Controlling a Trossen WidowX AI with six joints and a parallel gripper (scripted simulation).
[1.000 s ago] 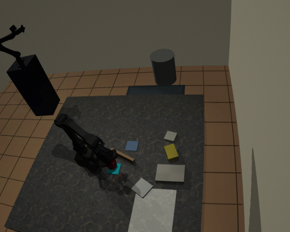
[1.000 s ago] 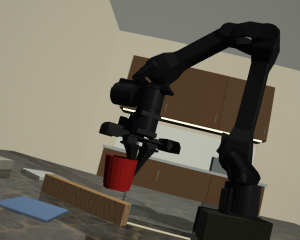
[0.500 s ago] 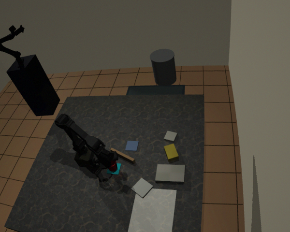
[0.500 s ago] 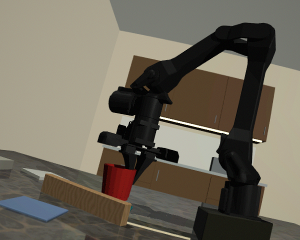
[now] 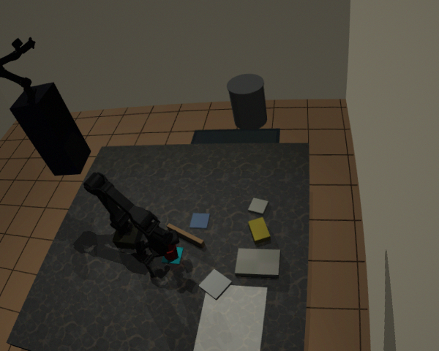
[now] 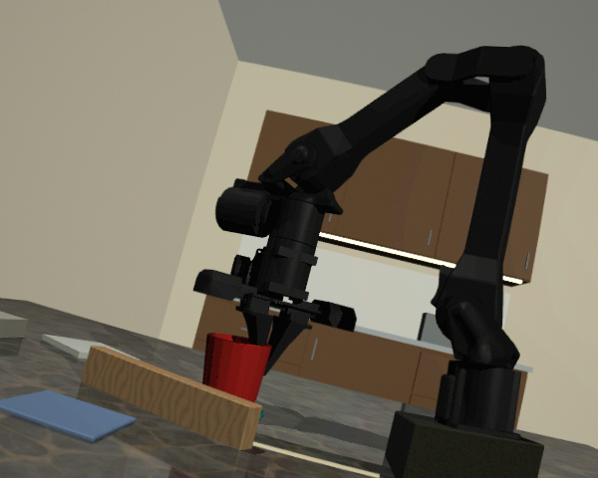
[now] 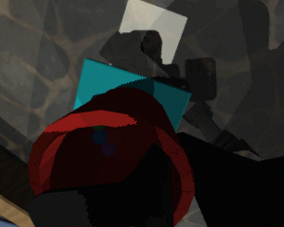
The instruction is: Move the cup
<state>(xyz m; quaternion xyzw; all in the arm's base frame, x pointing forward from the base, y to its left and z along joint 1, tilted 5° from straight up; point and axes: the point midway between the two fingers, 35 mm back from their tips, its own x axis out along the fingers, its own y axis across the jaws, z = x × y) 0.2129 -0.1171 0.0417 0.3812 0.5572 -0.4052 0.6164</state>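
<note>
Now: gripper tip 5 cm above the teal pad, 3 cm short of it and 2 cm to the right of it. Round my gripper tip: wooden bar (11 cm to the left, 8 cm ahead, 4 cm below); then yellow block (42 cm ahead, 13 cm to the left, 3 cm below); then red cup (3 cm ahead, 1 cm to the left).
</note>
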